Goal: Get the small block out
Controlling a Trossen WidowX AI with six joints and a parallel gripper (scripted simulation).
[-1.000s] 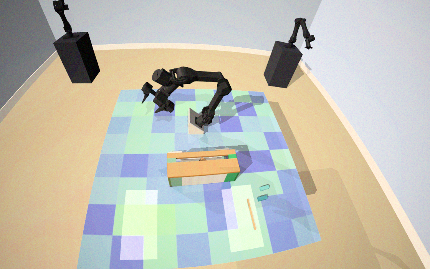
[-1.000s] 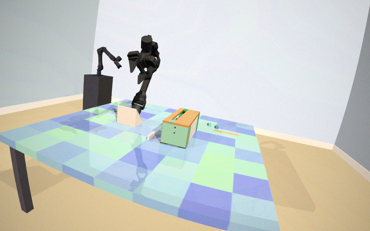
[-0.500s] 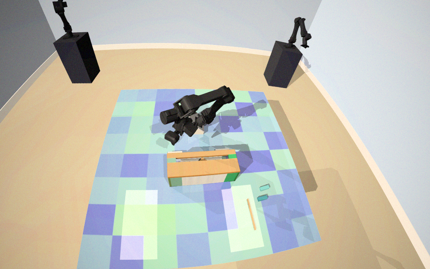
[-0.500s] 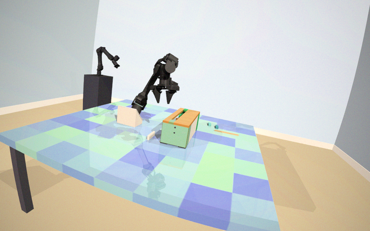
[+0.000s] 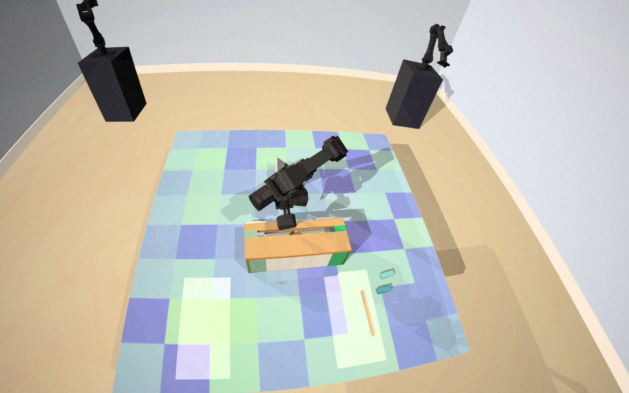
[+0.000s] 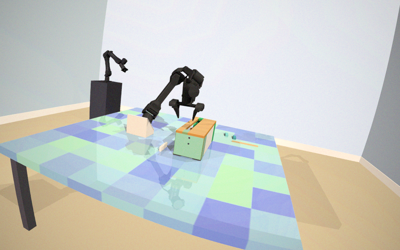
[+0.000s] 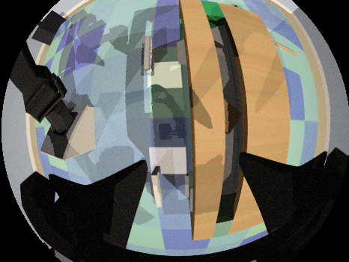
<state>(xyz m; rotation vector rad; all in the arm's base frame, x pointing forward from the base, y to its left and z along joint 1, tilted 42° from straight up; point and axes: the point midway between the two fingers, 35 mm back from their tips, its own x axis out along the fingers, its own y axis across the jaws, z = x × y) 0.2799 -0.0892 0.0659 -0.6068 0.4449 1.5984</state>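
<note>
The box lies 90 mm below my gripper tip, 40 mm to the left of it and 30 mm ahead of it. Round my gripper tip: small block 70 mm below, 40 mm to the left, 40 mm ahead; thin stick 330 mm ahead, 310 mm to the left, 150 mm below.
</note>
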